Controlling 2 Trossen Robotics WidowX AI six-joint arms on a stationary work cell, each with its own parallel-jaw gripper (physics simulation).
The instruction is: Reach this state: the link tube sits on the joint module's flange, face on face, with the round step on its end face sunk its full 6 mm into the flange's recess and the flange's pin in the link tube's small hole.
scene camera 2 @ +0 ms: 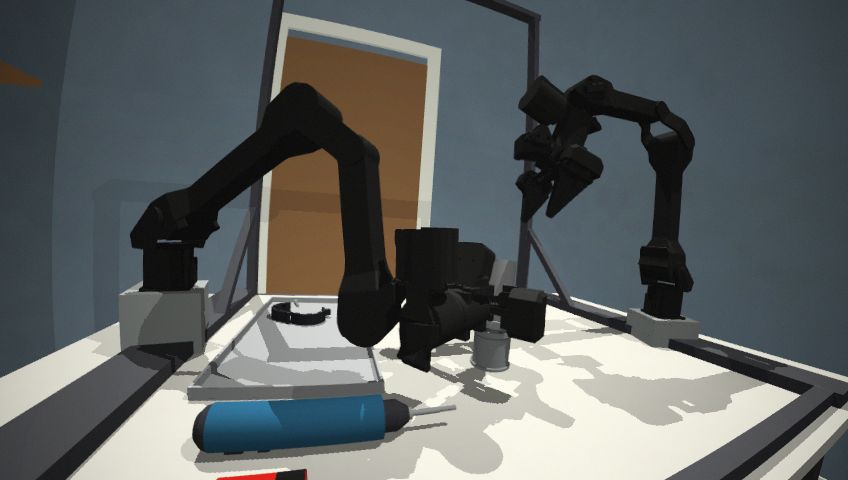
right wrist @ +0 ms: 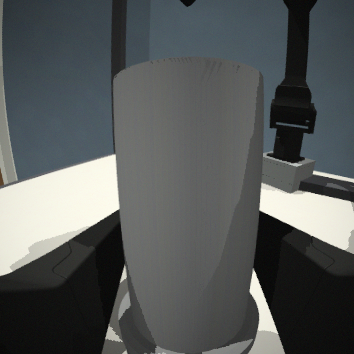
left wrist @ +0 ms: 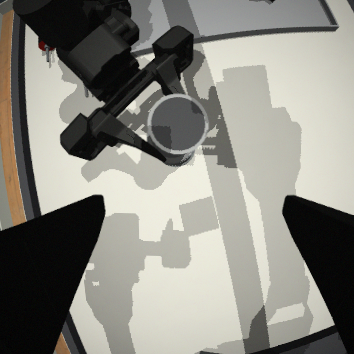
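Where they show: left gripper, fingertip midpoint: [scene camera 2: 534, 219] [left wrist: 196, 204]; right gripper, fingertip midpoint: [scene camera 2: 500, 295] [right wrist: 186, 216] [left wrist: 182, 142]; left arm's base, link origin: [scene camera 2: 662, 314] [right wrist: 285, 157]; right arm's base, link origin: [scene camera 2: 169, 286].
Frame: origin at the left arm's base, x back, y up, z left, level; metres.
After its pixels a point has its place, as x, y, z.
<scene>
The link tube [scene camera 2: 504, 272] @[-0.389, 0.093, 0.182] [left wrist: 178, 152] @[-0.368, 0.106, 0.149] [right wrist: 190, 180] @[-0.408, 0.083, 0.179] is a plain grey cylinder standing upright over the joint module [scene camera 2: 492, 352] @[-0.398, -0.026, 0.197], a short grey cylinder on the table. In the right wrist view the tube's lower end meets the module's wider flange ring; the end face, recess, pin and small hole are hidden, so how deep it sits cannot be told. My right gripper [scene camera 2: 496, 318] [left wrist: 182, 142] @[-0.387, 0.052, 0.151] [right wrist: 186, 216] @[-0.387, 0.052, 0.151] comes in from the side, shut on the link tube with a finger on each side. My left gripper [scene camera 2: 537, 217] @[-0.337, 0.177, 0.130] [left wrist: 196, 204] @[-0.337, 0.177, 0.130] is open and empty, high above the table.
A grey tray [scene camera 2: 285, 392] @[-0.643, -0.048, 0.334] lies behind the blue screwdriver [scene camera 2: 291, 425] @[-0.589, -0.025, 0.410] and holds a black curved clamp [scene camera 2: 297, 316] @[-0.758, -0.035, 0.116]. A red and black object [scene camera 2: 249, 476] @[-0.586, -0.023, 0.466] shows at the bottom edge. Dark frame beams [scene camera 2: 743, 364] @[0.039, -0.039, 0.163] run along the table's sides.
</scene>
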